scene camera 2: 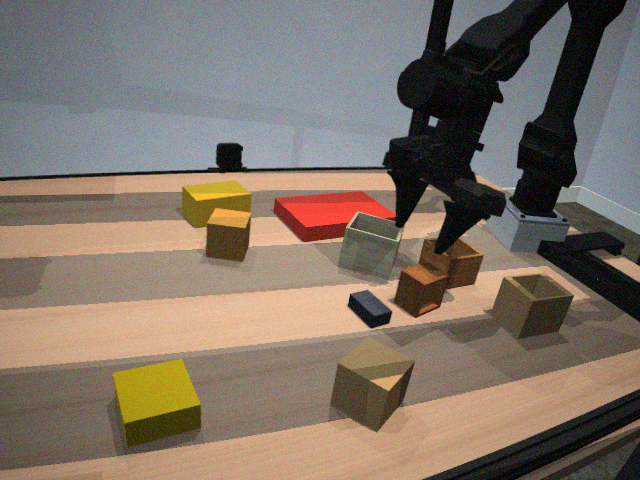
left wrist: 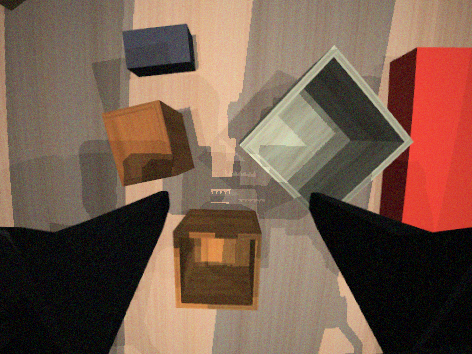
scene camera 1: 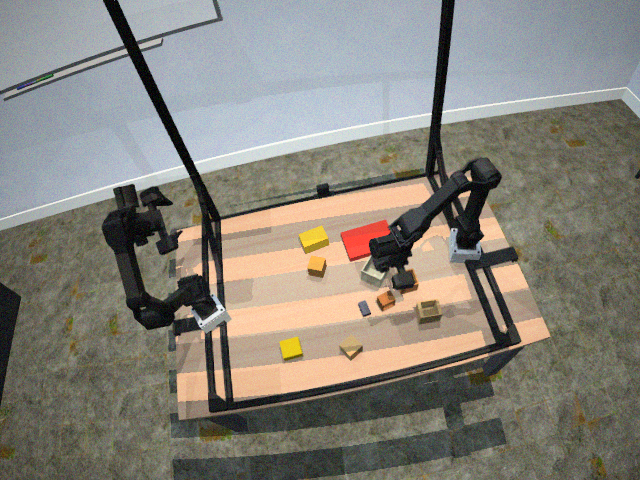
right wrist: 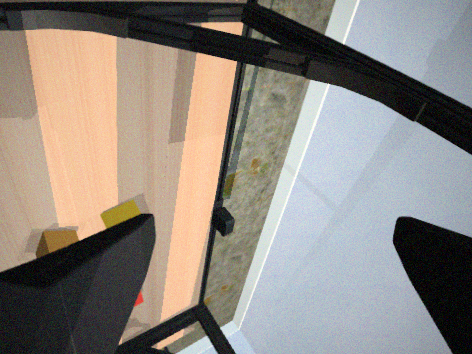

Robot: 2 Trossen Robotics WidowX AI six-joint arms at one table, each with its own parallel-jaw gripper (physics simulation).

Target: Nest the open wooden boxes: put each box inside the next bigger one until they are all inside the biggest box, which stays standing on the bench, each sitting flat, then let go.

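Note:
A grey-green open box stands upright and empty beside the red slab. An orange-brown open box stands upright and empty. A smaller red-brown box lies on its side, its opening facing scene camera 2. An olive open box stands upright farther right in scene camera 2. None is nested. My left gripper is open and empty above the orange-brown and grey-green boxes. My right gripper is open and empty, raised at the far left in scene camera 1.
A red slab lies behind the grey-green box. A dark blue block lies near the red-brown box. Two yellow blocks, an orange block and a tan block stand apart.

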